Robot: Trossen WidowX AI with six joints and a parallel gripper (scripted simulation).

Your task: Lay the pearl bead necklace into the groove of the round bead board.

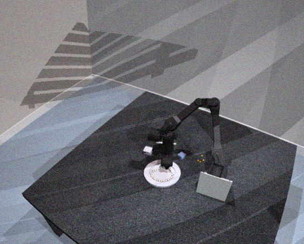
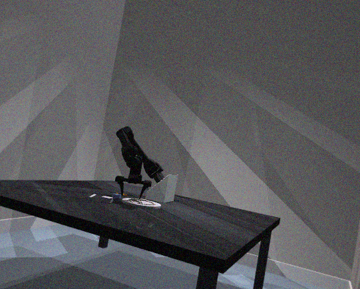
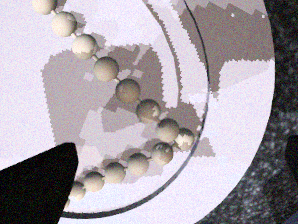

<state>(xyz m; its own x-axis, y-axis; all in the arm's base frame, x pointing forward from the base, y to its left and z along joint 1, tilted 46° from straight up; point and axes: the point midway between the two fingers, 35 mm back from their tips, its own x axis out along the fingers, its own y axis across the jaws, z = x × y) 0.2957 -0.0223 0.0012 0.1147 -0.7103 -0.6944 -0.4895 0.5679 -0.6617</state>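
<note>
Right now my gripper tip is 1 cm past the round white bead board, 6 cm to the right of it and 1 cm above it. The rest, counted from my gripper tip: small white block 15 cm ahead, 4 cm to the right, 1 cm below; then small blue cube 3 cm behind, 11 cm to the right, 1 cm below; then thin white stick 11 cm ahead, 16 cm to the right, 2 cm below.
</note>
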